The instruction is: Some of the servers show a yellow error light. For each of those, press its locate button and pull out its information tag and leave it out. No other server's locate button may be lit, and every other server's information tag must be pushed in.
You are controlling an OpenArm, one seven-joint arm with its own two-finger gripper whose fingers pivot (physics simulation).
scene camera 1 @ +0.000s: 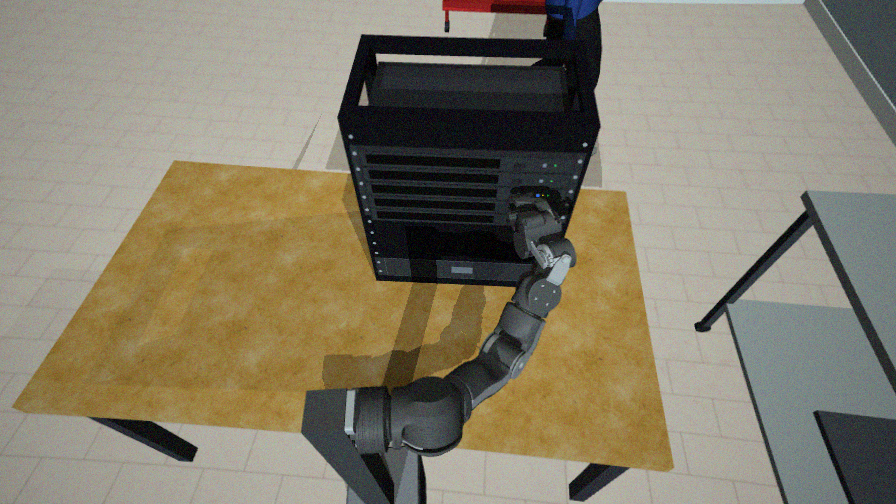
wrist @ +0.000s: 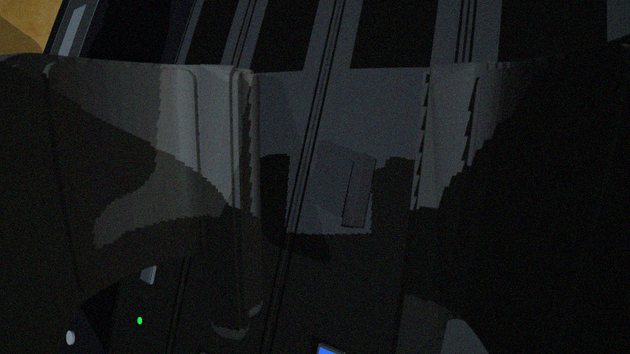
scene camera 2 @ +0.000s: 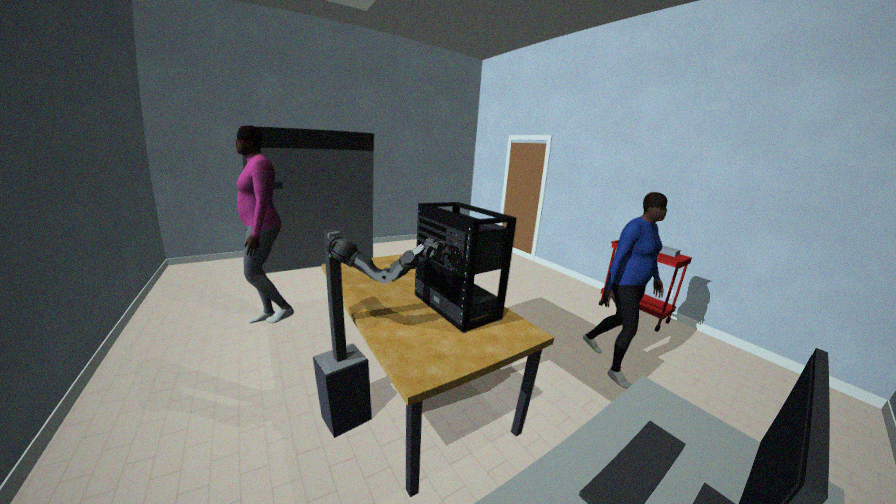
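Observation:
The black server rack (scene camera 1: 463, 128) (scene camera 2: 469, 275) stands on the table with five stacked servers. The middle server's locate button (scene camera 1: 537, 195) (wrist: 328, 350) glows blue; a small yellow light (scene camera 1: 542, 195) and a green one sit beside it. The top two servers show green lights (scene camera 1: 555, 165) (scene camera 1: 551, 181) and unlit buttons. In the wrist view the lowest server has a grey button (wrist: 148, 275) and green light (wrist: 139, 320). My gripper (scene camera 1: 533, 198) (scene camera 2: 448, 252) (wrist: 334, 215) is partly open at the middle server, its fingers on either side of the tag (wrist: 359, 192), with gaps. Other tags are hidden behind the gripper or too dark.
The wooden table (scene camera 1: 250, 300) (scene camera 2: 401, 363) carries the rack. A grey desk (scene camera 1: 789, 351) (scene camera 2: 563, 463) stands to the right in scene camera 1. A red cart (scene camera 2: 682, 260) and a person in blue (scene camera 2: 635, 257) are behind the rack. A person in pink (scene camera 2: 256, 194) is at the left.

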